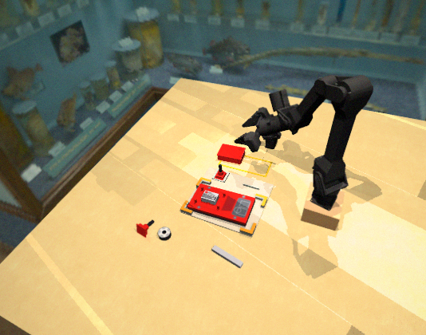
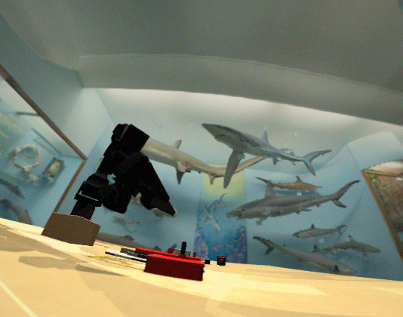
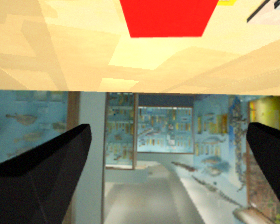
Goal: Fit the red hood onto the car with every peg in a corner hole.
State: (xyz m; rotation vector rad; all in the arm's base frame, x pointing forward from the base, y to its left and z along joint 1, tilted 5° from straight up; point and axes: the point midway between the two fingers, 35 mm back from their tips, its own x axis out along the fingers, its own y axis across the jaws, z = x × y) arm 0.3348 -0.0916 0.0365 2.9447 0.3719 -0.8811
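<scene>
Now: gripper tip 30 mm short of the red hood, 10 mm to the right of it and 100 mm above it. Also, from my gripper tip: grey engine block: 40 mm behind, 250 mm to the left, 90 mm below; grey wheel: 420 mm to the left, 110 mm below.
</scene>
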